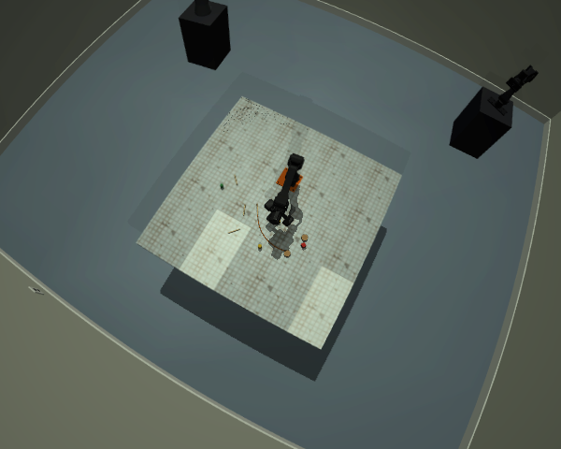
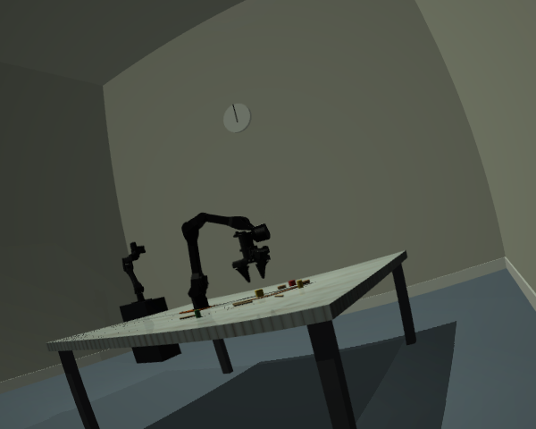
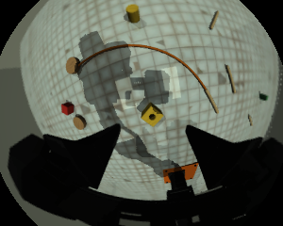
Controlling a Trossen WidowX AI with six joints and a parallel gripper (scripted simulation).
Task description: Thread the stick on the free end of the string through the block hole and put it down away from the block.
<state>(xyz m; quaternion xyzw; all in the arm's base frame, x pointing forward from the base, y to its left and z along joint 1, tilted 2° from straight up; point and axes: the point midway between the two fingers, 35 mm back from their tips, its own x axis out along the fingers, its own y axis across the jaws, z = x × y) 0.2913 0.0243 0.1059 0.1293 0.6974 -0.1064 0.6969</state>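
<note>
Right now my gripper tip is 6 cm above the yellow wooden block. The rest, counted from my gripper tip: red cube: 21 cm to the left, 8 cm ahead, 6 cm below; then round wooden disc: 19 cm to the left, 6 cm below, 3 cm ahead; then round wooden button: 17 cm ahead, 13 cm to the left, 6 cm below.
</note>
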